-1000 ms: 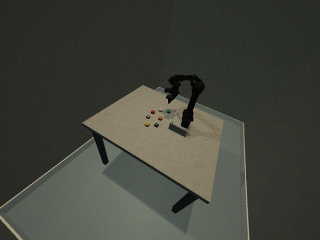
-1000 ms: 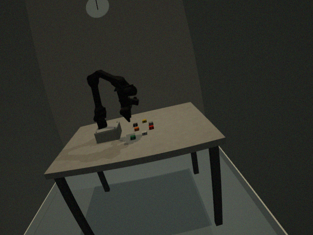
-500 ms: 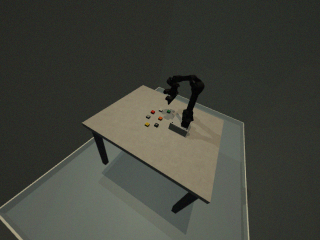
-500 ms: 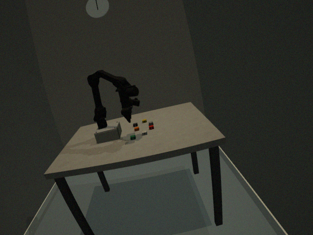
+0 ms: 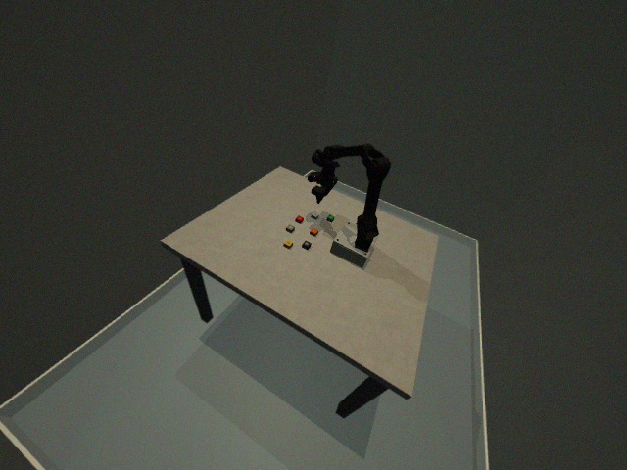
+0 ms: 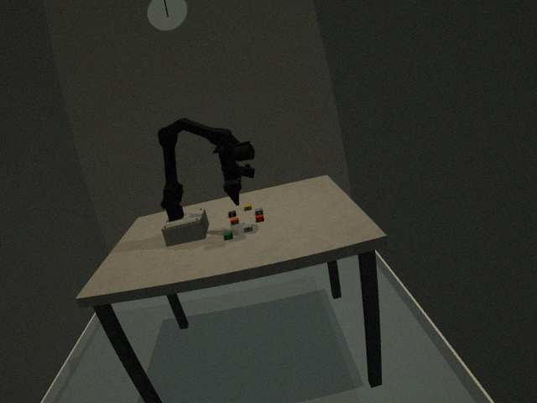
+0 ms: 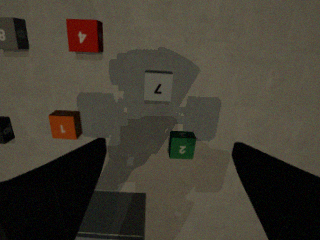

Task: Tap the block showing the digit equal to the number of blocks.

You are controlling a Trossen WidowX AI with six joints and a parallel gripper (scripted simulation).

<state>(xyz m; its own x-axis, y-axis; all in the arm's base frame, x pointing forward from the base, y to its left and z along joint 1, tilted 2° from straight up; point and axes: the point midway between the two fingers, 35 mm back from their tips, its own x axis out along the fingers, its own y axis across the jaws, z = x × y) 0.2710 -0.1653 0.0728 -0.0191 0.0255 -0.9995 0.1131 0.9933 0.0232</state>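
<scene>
Right now the white block is 11 cm below my gripper tip, 1 cm to the left of it and 1 cm ahead of it. Round my gripper tip: red block 11 cm below, 8 cm to the left, 8 cm ahead; then green block 11 cm below, 7 cm behind, 2 cm to the right; then orange block 13 cm to the left, 11 cm below, 3 cm behind.
</scene>
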